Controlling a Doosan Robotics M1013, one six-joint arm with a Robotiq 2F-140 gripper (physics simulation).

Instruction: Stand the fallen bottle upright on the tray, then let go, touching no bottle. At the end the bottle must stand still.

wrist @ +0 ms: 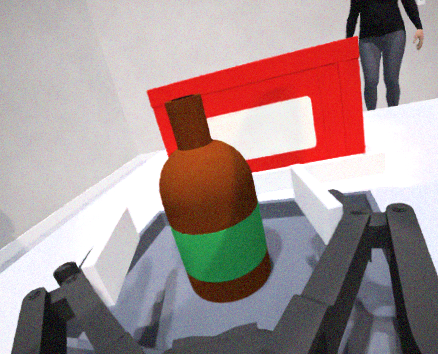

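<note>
A brown bottle with a green band stands upright on the grey-blue tray, its neck up; it leans in the tilted wrist view much as the red box's left edge does. My gripper is open around the bottle, with one white fingertip pad on each side. A visible gap lies between each pad and the bottle, and the pads do not touch it. The near part of the tray is hidden behind the gripper's dark links.
A large red box with a white panel stands behind the tray, on the white table. The tray has a raised dark rim at its back and left. A person in a black top stands beyond the table at the upper right.
</note>
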